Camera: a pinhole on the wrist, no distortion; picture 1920 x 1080 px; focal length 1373.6 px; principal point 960.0 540.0 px. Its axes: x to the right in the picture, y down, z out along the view. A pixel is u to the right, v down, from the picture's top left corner.
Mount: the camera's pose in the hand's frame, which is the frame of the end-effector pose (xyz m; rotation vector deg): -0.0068 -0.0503 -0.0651 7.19 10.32 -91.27
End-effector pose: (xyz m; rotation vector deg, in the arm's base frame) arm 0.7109 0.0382 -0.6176 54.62 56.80 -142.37
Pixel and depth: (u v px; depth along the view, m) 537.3 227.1 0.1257
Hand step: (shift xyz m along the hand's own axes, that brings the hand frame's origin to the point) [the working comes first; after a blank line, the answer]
In the camera's frame: -0.0387 -0.0286 0.1257

-0.0302 -0.0359 0.0667
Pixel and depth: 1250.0 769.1 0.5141
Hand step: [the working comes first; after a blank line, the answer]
In the camera's frame: 0.1085 0.0857 0.5141

0.0918 -0.2581 0.4150
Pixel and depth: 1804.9 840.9 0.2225
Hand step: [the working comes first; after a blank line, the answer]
In the camera's frame: 0.1369 0.0487 0.2225

0.0447 -0.2287 0.1250
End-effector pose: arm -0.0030 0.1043 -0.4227 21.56 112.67 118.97
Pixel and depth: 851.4 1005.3 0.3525
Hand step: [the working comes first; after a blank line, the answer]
In the camera's frame: -0.0279 0.1194 0.3525

0.1245 -0.0939 0.2815
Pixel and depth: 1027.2 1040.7 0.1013
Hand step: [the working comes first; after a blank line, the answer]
In the camera's frame: 0.0050 0.0369 0.1013

0.0332 -0.0756 0.0319
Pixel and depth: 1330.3 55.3 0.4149
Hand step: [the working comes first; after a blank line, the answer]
In the camera's frame: 0.1119 -0.1464 0.4149

-0.1433 -0.2366 0.3257
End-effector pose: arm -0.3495 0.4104 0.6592 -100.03 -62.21 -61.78
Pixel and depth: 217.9 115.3 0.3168
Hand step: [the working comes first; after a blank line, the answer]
In the camera's frame: -0.1712 -0.0980 0.3168

-0.0893 0.0588 0.2821
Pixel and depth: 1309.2 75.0 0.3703
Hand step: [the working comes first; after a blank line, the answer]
In the camera's frame: 0.0941 -0.1254 0.3703

-0.1232 -0.2111 0.2846
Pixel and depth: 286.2 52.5 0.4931
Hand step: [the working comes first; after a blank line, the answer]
In the camera's frame: -0.2419 -0.1750 0.4931

-0.1585 0.0960 0.4714
